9 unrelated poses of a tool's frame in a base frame.
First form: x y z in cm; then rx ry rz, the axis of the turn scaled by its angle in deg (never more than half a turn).
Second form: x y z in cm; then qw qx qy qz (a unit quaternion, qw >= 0). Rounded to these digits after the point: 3 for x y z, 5 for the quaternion.
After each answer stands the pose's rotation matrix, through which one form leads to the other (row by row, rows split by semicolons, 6 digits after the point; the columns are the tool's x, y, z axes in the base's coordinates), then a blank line. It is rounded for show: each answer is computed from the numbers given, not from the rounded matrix.
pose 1, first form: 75.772 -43.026 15.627 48.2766 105.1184 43.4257
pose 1, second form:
75.772 -43.026 15.627 0.47288 0.34428 0.74963 0.30968
-0.315712 0.223276 0.922212; 0.809051 0.571140 0.138694; -0.495745 0.789903 -0.360957

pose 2, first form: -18.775 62.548 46.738 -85.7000 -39.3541 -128.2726
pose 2, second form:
-18.775 62.548 46.738 0.18045 -0.52945 -0.24313 -0.79247
-0.374231 0.543457 0.751402; -0.028555 -0.816650 0.576427; 0.926896 0.194261 0.321134

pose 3, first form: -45.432 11.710 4.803 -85.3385 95.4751 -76.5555
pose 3, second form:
-45.432 11.710 4.803 0.26561 -0.55145 0.61695 -0.49470
-0.250711 -0.417651 0.873333; -0.943227 -0.097645 -0.317472; 0.217870 -0.903345 -0.369459

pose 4, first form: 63.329 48.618 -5.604 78.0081 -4.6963 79.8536
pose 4, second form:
63.329 48.618 -5.604 0.56113 0.57790 -0.03479 0.59157
0.297673 -0.704110 0.644686; 0.623688 -0.367836 -0.689718; 0.722776 0.607393 0.329650

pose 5, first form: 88.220 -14.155 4.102 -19.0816 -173.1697 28.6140
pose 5, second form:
88.220 -14.155 4.102 0.03008 -0.10803 -0.98040 0.16200
-0.974849 0.202078 -0.093992; 0.221573 0.924172 -0.311145; 0.023989 -0.324145 -0.945703

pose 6, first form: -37.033 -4.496 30.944 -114.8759 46.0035 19.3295
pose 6, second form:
-37.033 -4.496 30.944 0.45985 -0.81448 0.32617 0.13705
0.749665 -0.657354 0.076731; -0.405270 -0.364310 0.838471; -0.523219 -0.659670 -0.539516

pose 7, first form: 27.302 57.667 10.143 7.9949 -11.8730 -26.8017
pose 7, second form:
27.302 57.667 10.143 0.96505 0.06895 -0.10240 -0.23116
0.872160 0.432037 -0.229524; -0.460281 0.883623 -0.085746; 0.165767 0.180430 0.969519

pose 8, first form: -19.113 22.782 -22.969 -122.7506 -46.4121 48.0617
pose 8, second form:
-19.113 22.782 -22.969 0.34402 -0.82471 -0.31182 0.32291
0.596995 0.292155 -0.747156; 0.736501 -0.568831 0.366055; -0.318061 -0.768815 -0.554762

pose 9, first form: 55.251 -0.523 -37.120 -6.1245 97.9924 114.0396
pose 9, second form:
55.251 -0.523 -37.120 0.25475 -0.03936 0.62970 0.73282
-0.867109 -0.422935 0.263148; 0.323804 -0.077156 0.942973; -0.378513 0.902869 0.203851

